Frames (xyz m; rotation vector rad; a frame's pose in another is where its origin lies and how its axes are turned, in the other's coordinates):
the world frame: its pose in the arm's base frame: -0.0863 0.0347 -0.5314 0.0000 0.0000 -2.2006
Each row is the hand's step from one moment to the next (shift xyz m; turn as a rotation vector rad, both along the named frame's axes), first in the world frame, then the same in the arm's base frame.
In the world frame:
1: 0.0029 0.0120 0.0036 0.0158 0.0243 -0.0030
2: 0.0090 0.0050 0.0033 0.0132 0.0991 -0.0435
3: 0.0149 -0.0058 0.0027 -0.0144 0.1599 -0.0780
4: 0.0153 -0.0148 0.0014 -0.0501 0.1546 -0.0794
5: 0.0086 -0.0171 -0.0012 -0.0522 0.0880 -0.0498
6: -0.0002 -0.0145 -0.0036 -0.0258 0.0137 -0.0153
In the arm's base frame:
1: 0.0080 -0.0094 0.0036 0.0103 -0.0271 -0.0030
2: -0.0013 -0.0102 0.0033 0.0723 -0.0690 -0.0435
3: -0.0135 -0.0086 0.0027 0.1377 -0.0825 -0.0780
4: -0.0210 -0.0036 0.0014 0.1544 -0.0506 -0.0794
5: -0.0189 0.0031 -0.0012 0.1019 -0.0096 -0.0498
6: -0.0116 0.0087 -0.0036 0.0263 0.0128 -0.0153

